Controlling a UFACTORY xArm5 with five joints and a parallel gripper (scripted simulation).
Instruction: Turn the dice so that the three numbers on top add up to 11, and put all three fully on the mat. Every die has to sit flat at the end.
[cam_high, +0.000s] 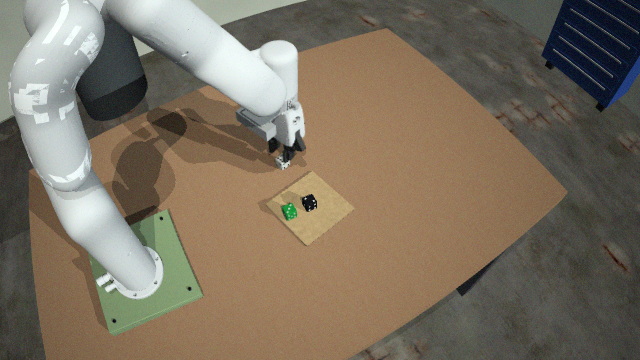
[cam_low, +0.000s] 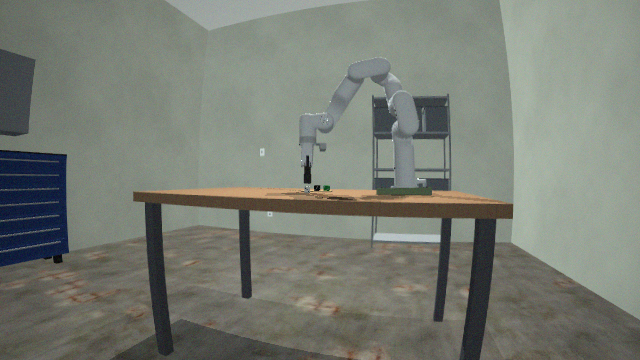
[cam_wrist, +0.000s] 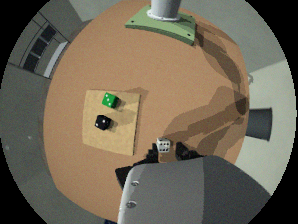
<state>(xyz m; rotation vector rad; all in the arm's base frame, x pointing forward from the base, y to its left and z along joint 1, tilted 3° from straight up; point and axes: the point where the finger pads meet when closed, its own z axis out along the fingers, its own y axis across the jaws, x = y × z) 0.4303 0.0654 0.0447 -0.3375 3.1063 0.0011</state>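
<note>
Right now the white die is 50 mm below my hand. From my hand the other things lie so: tan mat (130 mm to the right, 60 mm below, 20 mm behind); green die (130 mm to the right, 70 mm behind, 40 mm below); black die (130 mm to the right, 40 mm below, 20 mm behind).
</note>
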